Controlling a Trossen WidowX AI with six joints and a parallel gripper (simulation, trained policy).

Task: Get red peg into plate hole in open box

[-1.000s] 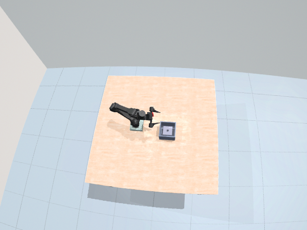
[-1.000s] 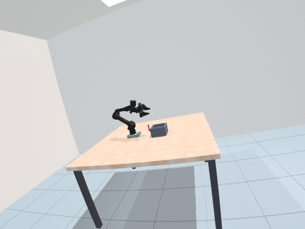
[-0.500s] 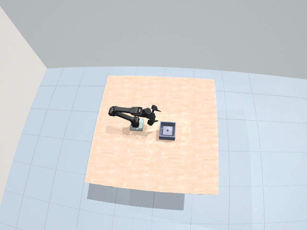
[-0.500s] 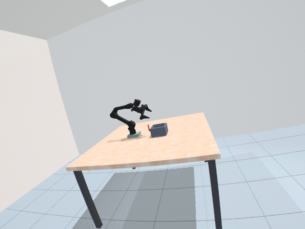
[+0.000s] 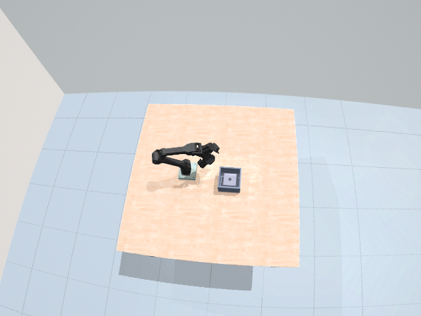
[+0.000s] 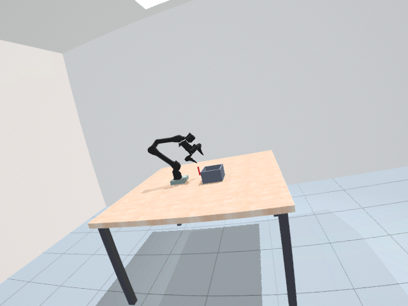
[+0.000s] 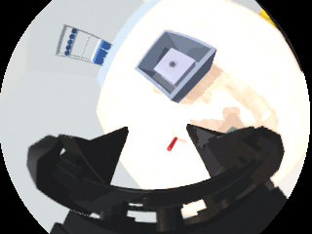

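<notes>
Now: gripper tip 5 cm past the red peg, 6 cm to the right of it and 12 cm above it. The rest, counted from my gripper tip: plate (11 cm ahead, 11 cm to the right, 12 cm below); grey-blue box (11 cm ahead, 11 cm to the right, 13 cm below).
</notes>
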